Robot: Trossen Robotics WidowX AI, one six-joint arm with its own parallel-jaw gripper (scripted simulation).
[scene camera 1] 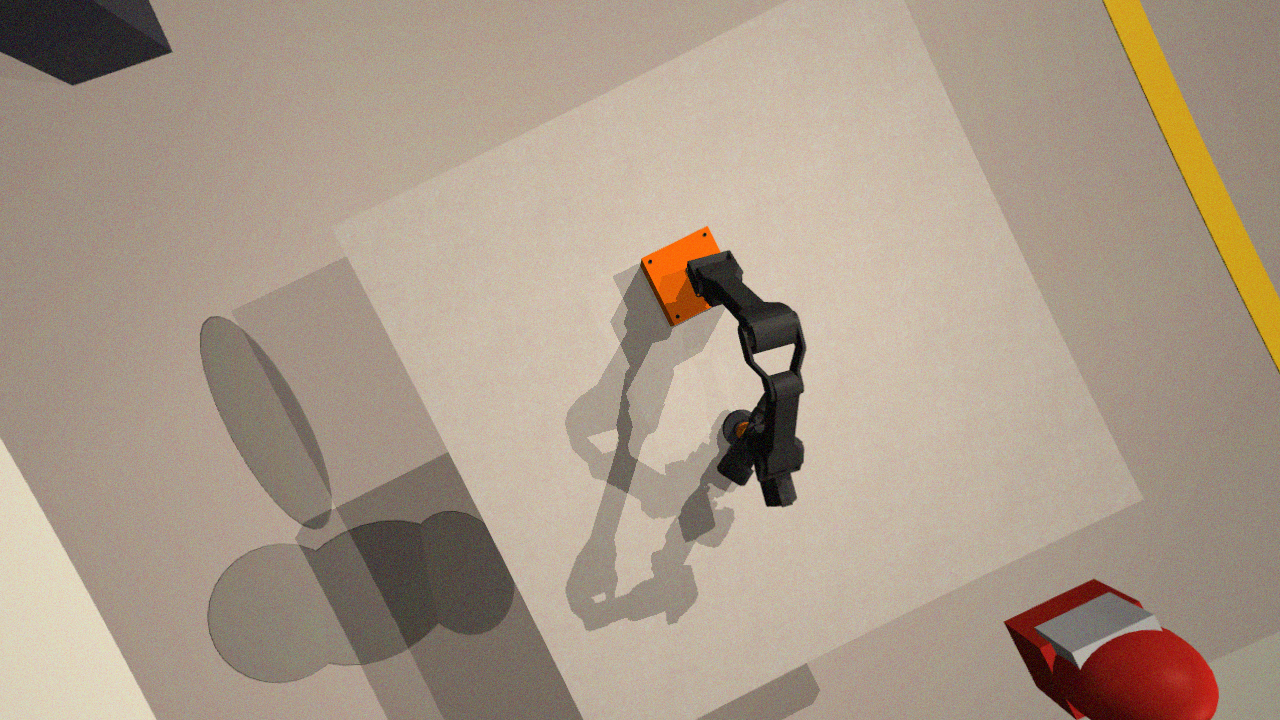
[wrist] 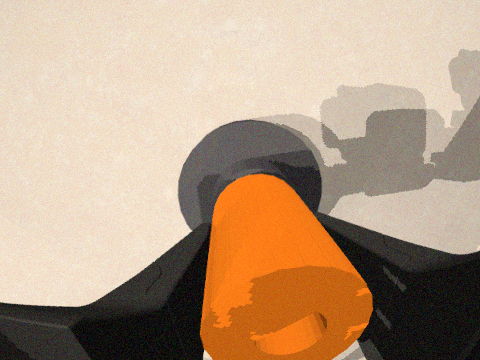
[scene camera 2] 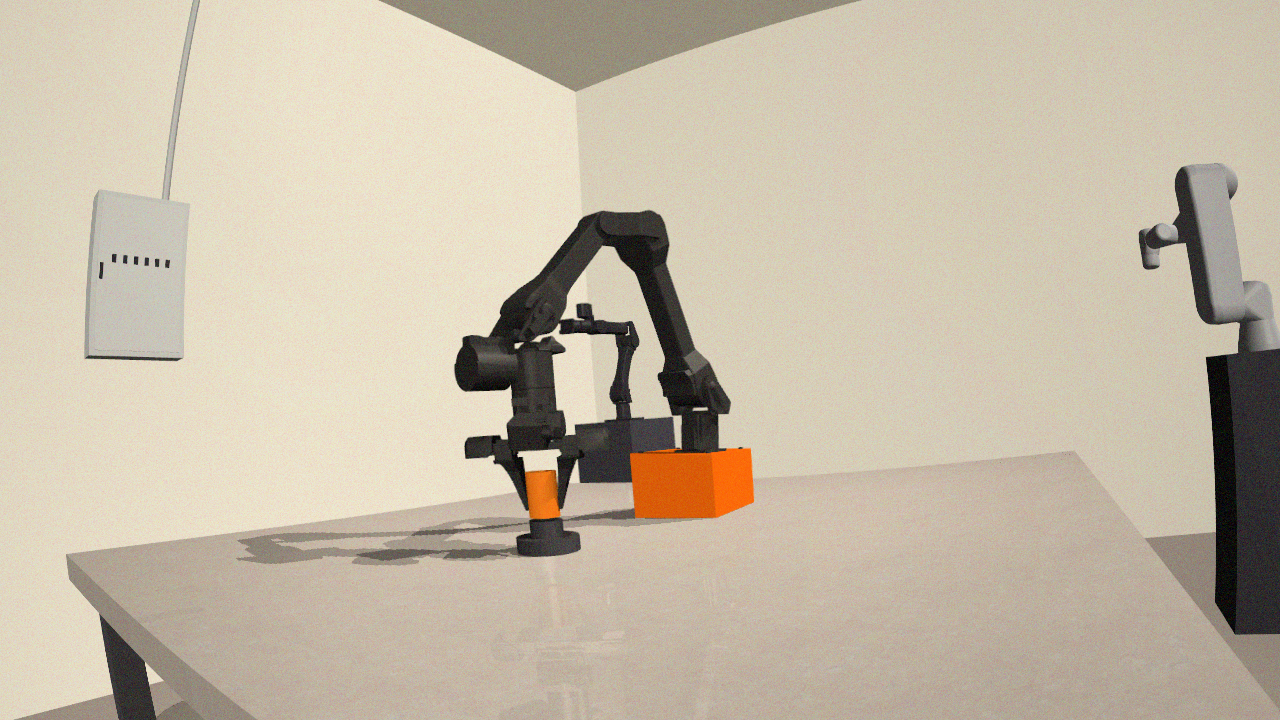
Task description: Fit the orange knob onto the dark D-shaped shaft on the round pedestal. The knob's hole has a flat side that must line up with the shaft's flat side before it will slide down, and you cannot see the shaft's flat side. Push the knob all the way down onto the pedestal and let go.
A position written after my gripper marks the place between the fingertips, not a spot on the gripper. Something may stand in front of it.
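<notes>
There is an orange knob (scene camera 2: 541, 486), and I find the knob (wrist: 275, 277) in the wrist view as well. It is carried by my gripper (scene camera 2: 544, 509). I can also see my gripper (scene camera 1: 746, 432) in scene camera 1, and the wrist view shows me my gripper (wrist: 260, 227) too.
</notes>
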